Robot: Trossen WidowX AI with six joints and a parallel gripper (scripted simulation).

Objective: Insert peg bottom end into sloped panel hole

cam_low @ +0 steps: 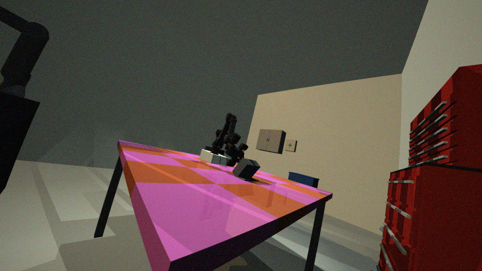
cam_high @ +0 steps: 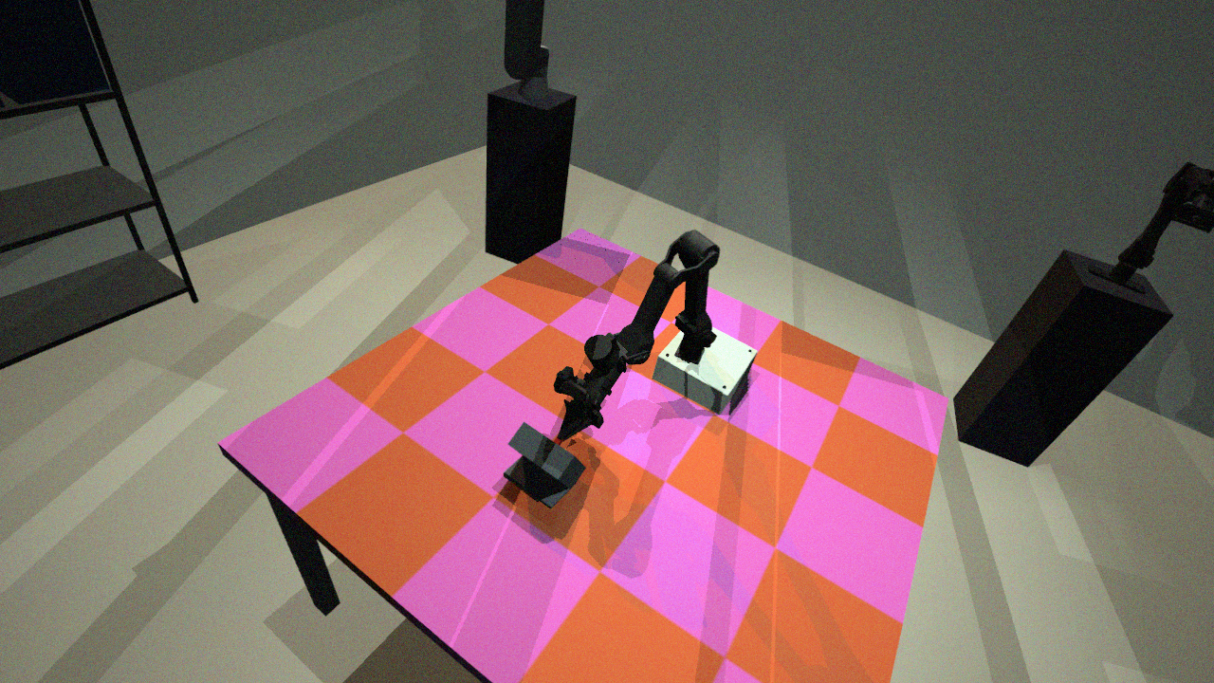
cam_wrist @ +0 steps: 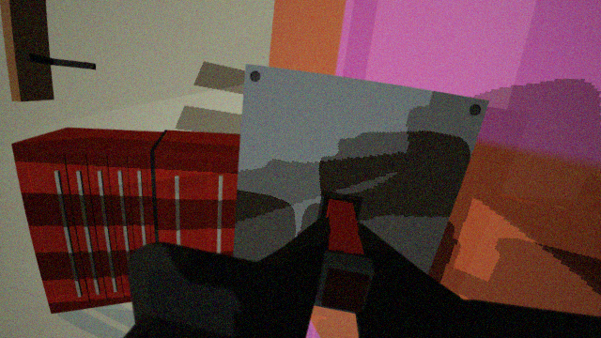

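Right now my gripper tip is 1 cm past the red peg and 1 cm below it. Also, from my gripper tip: sloped panel (4 cm ahead, 1 cm to the right, 2 cm below).
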